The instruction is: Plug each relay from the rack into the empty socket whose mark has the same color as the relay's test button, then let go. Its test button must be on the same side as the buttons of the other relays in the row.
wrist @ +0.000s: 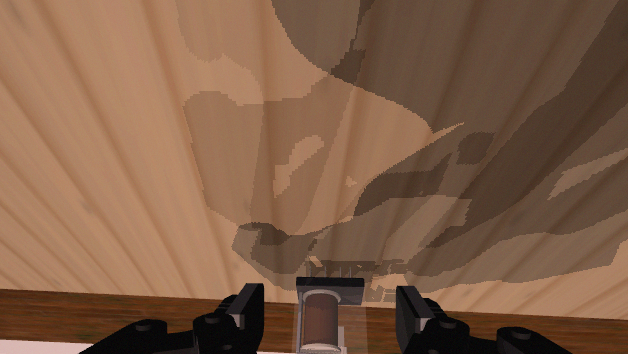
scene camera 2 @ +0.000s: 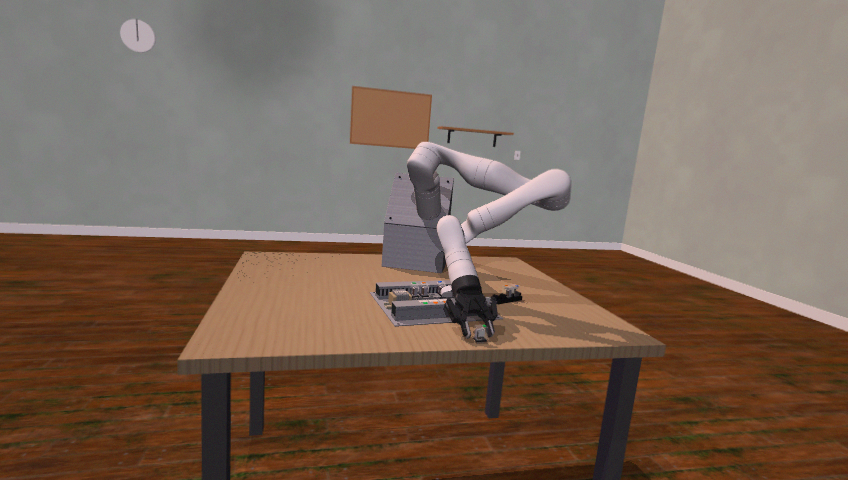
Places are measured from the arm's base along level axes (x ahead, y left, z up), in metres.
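Pixels of known places: gripper, between the fingertips: (wrist: 329, 307) (scene camera 2: 480, 336); arm's base, origin of its link: (scene camera 2: 428, 209).
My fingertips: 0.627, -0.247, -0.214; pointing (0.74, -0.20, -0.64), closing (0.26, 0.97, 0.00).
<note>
For each thing: its middle in the pictures, then the offset to it from my fingertips, as dx, dy, dz. "*": a spot on its surface instead. Level surfaces: height alone.
- black rack, middle of its body: (scene camera 2: 506, 297) -0.216, +0.293, -0.004
- socket board, a spot on its surface: (scene camera 2: 398, 323) * -0.177, -0.127, -0.014
- front block, middle of its body: (scene camera 2: 445, 308) -0.180, +0.022, +0.008
- wooden table, height of its surface: dz -0.015
- back row, a spot on its surface: (scene camera 2: 389, 289) * -0.353, -0.060, +0.017
- beige part, a spot on its surface: (scene camera 2: 399, 296) * -0.265, -0.077, +0.026
My gripper (scene camera 2: 479, 333) (wrist: 329, 307) is open near the table's front edge, with a gap on each side of a clear relay. This relay (scene camera 2: 480, 336) (wrist: 320, 322) is between the open fingers, with a green spot on top in the scene view; its pins point away from the wrist camera. Whether it touches the table cannot be told. A black rack (scene camera 2: 501, 299) stands to the right of the board, with a relay (scene camera 2: 511, 290) on it showing some blue. The socket board (scene camera 2: 398, 323) has a front block (scene camera 2: 413, 311) with green and orange marks; the arm hides its right part.
The wooden table (scene camera 2: 285, 315) (wrist: 100, 150) bears the board, its front edge close beyond the gripper. A back row (scene camera 2: 389, 289) on the board holds relays with coloured marks. A beige part (scene camera 2: 399, 296) sits at the board's left. The grey robot base (scene camera 2: 410, 246) stands behind.
</note>
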